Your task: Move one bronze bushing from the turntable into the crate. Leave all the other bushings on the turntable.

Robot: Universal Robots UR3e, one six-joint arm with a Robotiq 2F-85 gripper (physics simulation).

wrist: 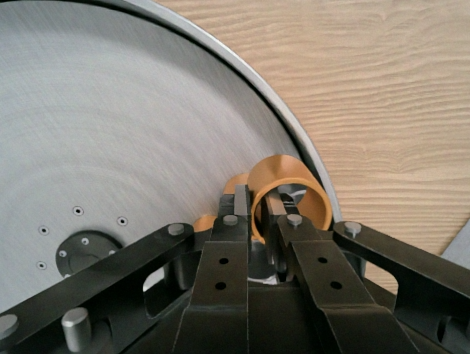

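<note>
My gripper [254, 201] is shut on the wall of one bronze bushing [284, 168], with one finger inside its bore and the other outside. The bushing is held with its open end facing the camera, and it looks raised above the turntable [125, 130], near its rim. Parts of other bronze bushings show lower down, behind the left finger: one piece [235, 183] beside the held bushing and another piece [204, 223] farther left. The fingers hide the rest of them. The crate cannot be made out for certain.
The turntable's raised metal rim [263, 86] curves past the held bushing. A dark round hub [86, 250] with small screws around it is at the lower left. The wooden table [390, 100] lies beyond the rim. A grey edge [461, 247] of something shows at the far right.
</note>
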